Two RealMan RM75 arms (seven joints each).
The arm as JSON. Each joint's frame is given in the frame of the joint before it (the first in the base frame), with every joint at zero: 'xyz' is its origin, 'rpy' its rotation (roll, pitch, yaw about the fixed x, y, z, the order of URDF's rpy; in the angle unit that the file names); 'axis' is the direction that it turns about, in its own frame. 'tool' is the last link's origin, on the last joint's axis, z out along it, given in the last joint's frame.
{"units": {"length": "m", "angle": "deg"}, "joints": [
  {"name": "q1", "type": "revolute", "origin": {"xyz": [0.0, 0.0, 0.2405], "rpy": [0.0, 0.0, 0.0]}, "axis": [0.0, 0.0, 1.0]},
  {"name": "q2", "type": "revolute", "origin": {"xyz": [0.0, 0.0, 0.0], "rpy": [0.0, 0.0, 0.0]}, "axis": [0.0, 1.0, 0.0]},
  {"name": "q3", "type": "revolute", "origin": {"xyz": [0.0, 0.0, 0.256], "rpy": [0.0, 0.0, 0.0]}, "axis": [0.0, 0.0, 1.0]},
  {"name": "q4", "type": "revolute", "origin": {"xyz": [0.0, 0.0, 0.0], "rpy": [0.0, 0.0, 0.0]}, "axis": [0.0, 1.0, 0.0]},
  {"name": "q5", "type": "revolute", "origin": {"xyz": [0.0, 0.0, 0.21], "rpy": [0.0, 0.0, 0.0]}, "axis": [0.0, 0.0, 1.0]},
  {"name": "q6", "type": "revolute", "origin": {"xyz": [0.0, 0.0, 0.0], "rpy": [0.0, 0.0, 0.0]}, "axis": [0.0, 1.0, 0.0]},
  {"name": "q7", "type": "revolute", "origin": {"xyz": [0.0, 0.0, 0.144], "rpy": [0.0, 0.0, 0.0]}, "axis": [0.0, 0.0, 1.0]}
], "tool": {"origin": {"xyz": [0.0, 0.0, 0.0], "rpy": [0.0, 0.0, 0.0]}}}
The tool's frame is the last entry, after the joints.
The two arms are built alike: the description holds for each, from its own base.
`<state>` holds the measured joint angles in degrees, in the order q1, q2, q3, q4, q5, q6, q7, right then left.
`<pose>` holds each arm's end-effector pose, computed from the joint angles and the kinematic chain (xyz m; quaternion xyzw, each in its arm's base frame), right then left.
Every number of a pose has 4 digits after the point. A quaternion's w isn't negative.
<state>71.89 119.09 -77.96 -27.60 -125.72 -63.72 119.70 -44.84 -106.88 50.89 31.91 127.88 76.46 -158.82</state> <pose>0.0547 0.4266 -0.0975 -0.9866 0.1248 -0.0673 0.0804 -0.2548 0.4128 0.0446 -0.6981 -0.6984 -0.0943 0.1264</pose>
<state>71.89 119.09 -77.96 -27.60 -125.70 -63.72 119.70 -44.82 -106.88 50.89 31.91 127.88 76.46 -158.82</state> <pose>0.0547 0.4266 -0.0975 -0.9866 0.1249 -0.0672 0.0804 -0.2549 0.4127 0.0446 -0.6980 -0.6986 -0.0943 0.1264</pose>
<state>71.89 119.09 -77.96 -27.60 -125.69 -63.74 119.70 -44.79 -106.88 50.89 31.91 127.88 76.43 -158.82</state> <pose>0.0547 0.4265 -0.0976 -0.9866 0.1249 -0.0672 0.0802 -0.2552 0.4126 0.0446 -0.6977 -0.6987 -0.0944 0.1266</pose>
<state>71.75 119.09 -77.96 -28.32 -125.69 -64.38 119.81 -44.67 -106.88 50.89 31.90 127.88 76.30 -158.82</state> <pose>0.0528 0.4256 -0.0967 -0.9872 0.1226 -0.0662 0.0773 -0.2562 0.4124 0.0447 -0.6968 -0.6994 -0.0946 0.1277</pose>
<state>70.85 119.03 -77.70 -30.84 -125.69 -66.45 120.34 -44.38 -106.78 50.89 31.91 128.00 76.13 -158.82</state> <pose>0.0492 0.4230 -0.0927 -0.9884 0.1205 -0.0612 0.0692 -0.2589 0.4116 0.0456 -0.6950 -0.7008 -0.0940 0.1306</pose>
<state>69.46 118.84 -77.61 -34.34 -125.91 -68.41 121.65 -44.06 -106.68 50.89 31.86 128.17 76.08 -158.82</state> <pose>0.0460 0.4215 -0.0862 -0.9889 0.1206 -0.0552 0.0671 -0.2620 0.4102 0.0463 -0.6928 -0.7028 -0.0923 0.1325</pose>
